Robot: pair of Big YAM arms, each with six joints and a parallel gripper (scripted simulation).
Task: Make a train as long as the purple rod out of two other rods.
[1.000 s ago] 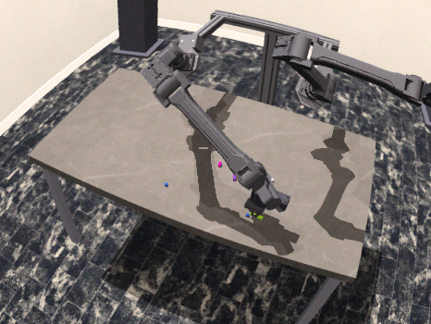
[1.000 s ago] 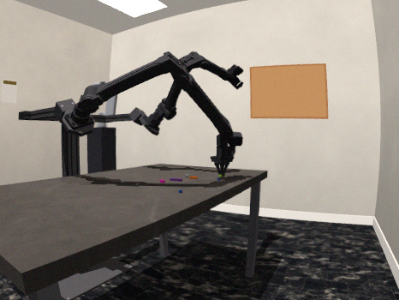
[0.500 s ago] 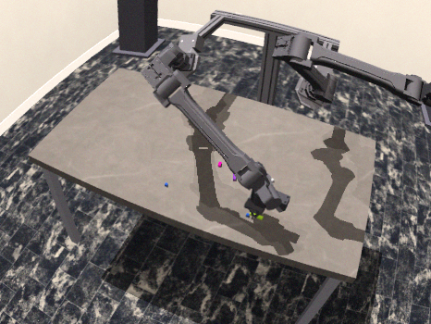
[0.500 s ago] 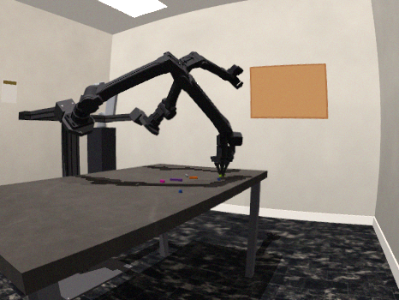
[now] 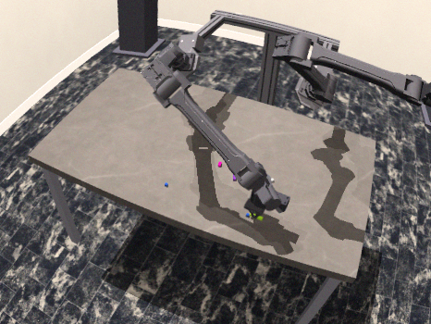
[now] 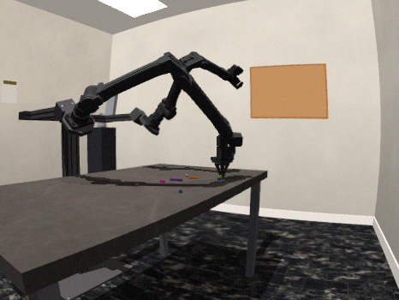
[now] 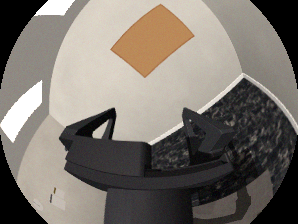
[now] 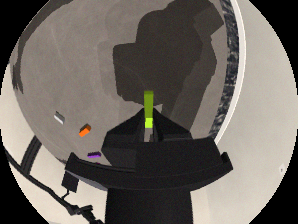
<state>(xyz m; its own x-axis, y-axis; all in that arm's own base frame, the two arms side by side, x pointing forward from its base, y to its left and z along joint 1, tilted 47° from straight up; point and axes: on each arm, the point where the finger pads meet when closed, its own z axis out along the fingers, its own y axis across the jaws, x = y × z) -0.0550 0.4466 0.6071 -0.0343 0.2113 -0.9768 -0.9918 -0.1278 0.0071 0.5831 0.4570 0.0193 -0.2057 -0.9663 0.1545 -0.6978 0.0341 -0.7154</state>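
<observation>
My right gripper is now 14 cm past the orange rod, 3 cm to the left of it and 2 cm above it. Also, from my right hand: grey rod (20 cm behind, 2 cm to the left, 2 cm below); purple rod (19 cm behind, 13 cm to the right, 2 cm below); lime rod (1 cm to the left).
</observation>
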